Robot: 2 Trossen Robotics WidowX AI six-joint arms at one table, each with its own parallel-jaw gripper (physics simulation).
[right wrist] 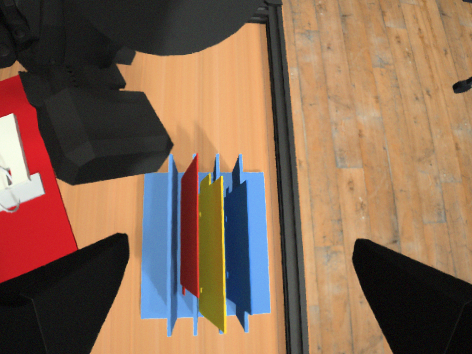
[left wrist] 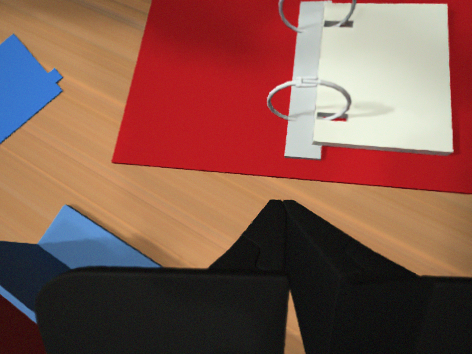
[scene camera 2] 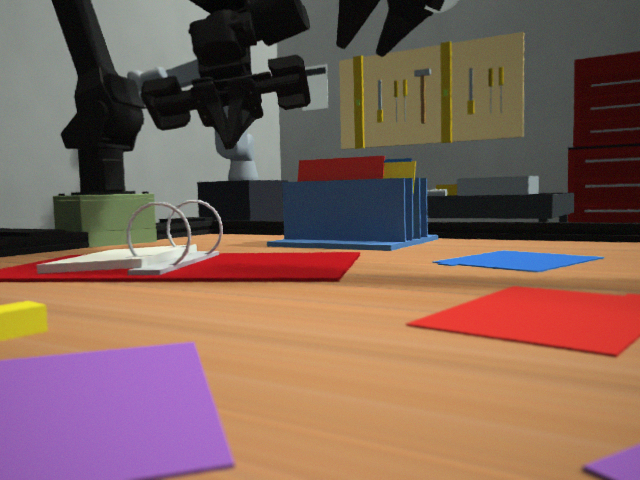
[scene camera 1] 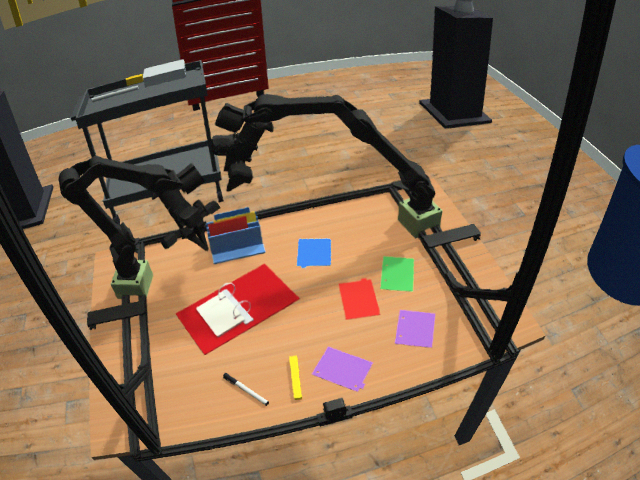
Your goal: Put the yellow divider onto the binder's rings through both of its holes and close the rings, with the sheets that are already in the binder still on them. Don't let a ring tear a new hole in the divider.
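Where they show: left gripper, fingertip midpoint: (right wrist: 47,134) (left wrist: 280,211) (scene camera 2: 228,146) (scene camera 1: 207,250); right gripper, fingertip midpoint: (right wrist: 243,247) (scene camera 2: 361,51) (scene camera 1: 226,180); left arm's base, origin of the base link: (scene camera 2: 103,194) (scene camera 1: 128,271); right arm's base, origin of the base link: (scene camera 1: 421,205).
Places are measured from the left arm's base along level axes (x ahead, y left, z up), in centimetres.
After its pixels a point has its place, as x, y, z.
Note:
The yellow divider (scene camera 1: 250,217) @(35.0, 21.1, 1.4) (scene camera 2: 401,169) @(34.9, 21.3, 2.0) (right wrist: 212,260) @(31.3, 19.6, -0.2) stands upright in the blue rack (scene camera 1: 235,249) @(30.1, 15.0, -5.8) (scene camera 2: 343,211) @(31.1, 15.4, -2.7) (right wrist: 155,240) @(31.1, 13.2, -6.0), between a red and a blue divider. Its two holes show in the right wrist view. The binder (scene camera 1: 273,290) @(43.0, -1.0, -6.3) (scene camera 2: 289,266) @(42.6, -2.0, -6.3) (left wrist: 200,90) @(39.0, -0.1, -6.3) lies open, with white sheets (scene camera 1: 219,316) @(29.2, -11.1, -5.4) (scene camera 2: 103,258) @(31.7, -13.0, -5.3) (left wrist: 390,70) @(28.7, -10.5, -5.4) on its two rings, which look closed. My left gripper (scene camera 1: 206,248) @(25.5, 3.7, 4.8) (scene camera 2: 229,146) @(25.5, 3.7, 4.8) (left wrist: 280,211) @(25.5, 3.7, 4.8) is shut and empty, above the table between binder and rack. My right gripper (scene camera 2: 360,50) @(30.1, 19.9, 16.1) (right wrist: 243,247) @(30.1, 19.9, 16.1) is open and empty, high above the rack.
Loose on the table lie a blue divider (scene camera 1: 314,252) @(53.9, 13.8, -6.4), a green one (scene camera 1: 397,273) @(77.5, 4.8, -6.5), a red one (scene camera 1: 359,299) @(66.3, -4.5, -6.4) and two purple ones (scene camera 1: 415,328) @(80.6, -15.0, -6.5) (scene camera 1: 342,368) @(61.6, -26.5, -6.5). A yellow bar (scene camera 1: 295,377) @(50.4, -29.8, -5.4) and a marker (scene camera 1: 245,388) @(38.5, -33.3, -5.5) lie near the front. The left arm's gripper body is close beside the rack.

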